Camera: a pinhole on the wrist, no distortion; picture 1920 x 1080 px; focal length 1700.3 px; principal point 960.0 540.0 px. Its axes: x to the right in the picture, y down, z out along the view. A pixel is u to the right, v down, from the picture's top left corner.
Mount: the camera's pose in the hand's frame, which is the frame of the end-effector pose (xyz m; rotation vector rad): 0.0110 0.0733 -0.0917 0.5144 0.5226 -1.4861
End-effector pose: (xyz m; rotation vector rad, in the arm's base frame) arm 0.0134 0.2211 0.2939 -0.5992 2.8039 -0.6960
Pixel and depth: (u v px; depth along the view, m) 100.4 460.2 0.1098
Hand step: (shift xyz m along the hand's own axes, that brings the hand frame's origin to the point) 0.0061 0.0492 0.0290
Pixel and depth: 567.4 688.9 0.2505
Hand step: 0.0348 -0.0351 0.1412
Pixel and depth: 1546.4 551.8 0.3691
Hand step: 0.0203 -0.2544 0.1204
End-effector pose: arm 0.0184 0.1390 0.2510 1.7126 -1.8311 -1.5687
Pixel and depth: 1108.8 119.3 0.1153
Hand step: -0.0160 -0.0063 -0.0072
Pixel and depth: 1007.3 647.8 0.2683
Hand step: 0.0313 -0.0976 0.1150
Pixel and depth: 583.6 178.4 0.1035
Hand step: -0.0102 0.0271 0.0039
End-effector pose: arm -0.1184 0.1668 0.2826 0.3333 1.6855 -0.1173
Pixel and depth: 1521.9 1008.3 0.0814
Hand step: 0.0349 0.0024 -0.0442
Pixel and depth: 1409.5 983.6 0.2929
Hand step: 0.0923 -0.1665 0.0913
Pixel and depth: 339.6 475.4 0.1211
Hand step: 0.0070 0.0333 0.0309
